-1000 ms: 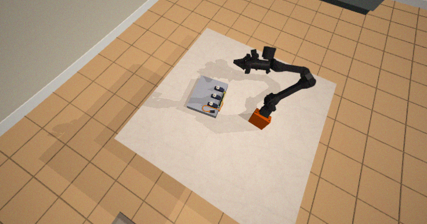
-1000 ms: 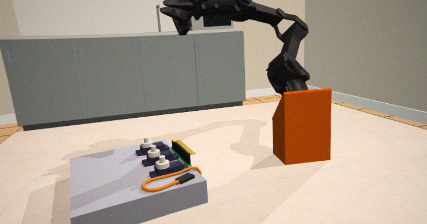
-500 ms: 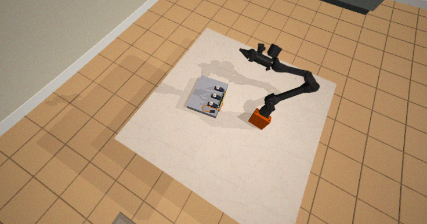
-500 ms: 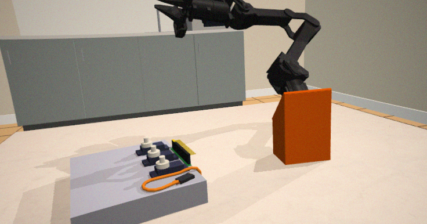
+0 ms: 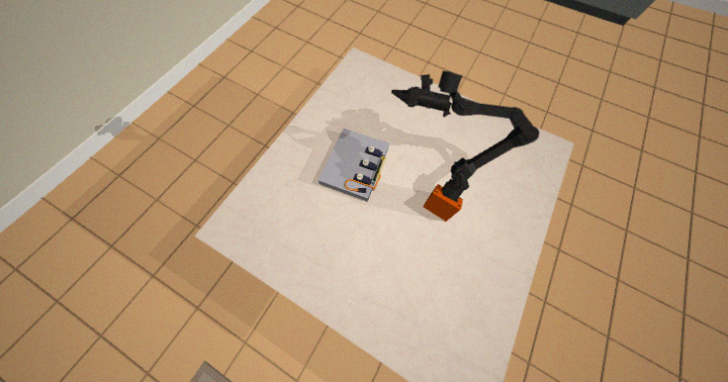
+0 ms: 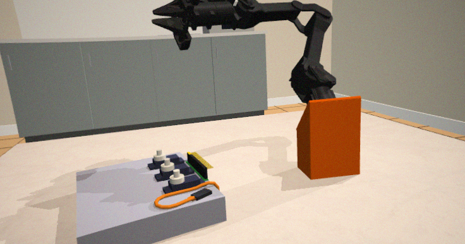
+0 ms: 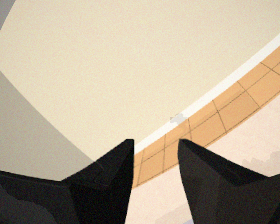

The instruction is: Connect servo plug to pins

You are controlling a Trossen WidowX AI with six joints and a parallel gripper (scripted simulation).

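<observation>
The dark header strip lies 40 mm behind my gripper tip, 150 mm to the left of it and 330 mm below it. Round my gripper tip: grey printed holder: 120 mm ahead, 170 mm to the left, 360 mm below.
</observation>
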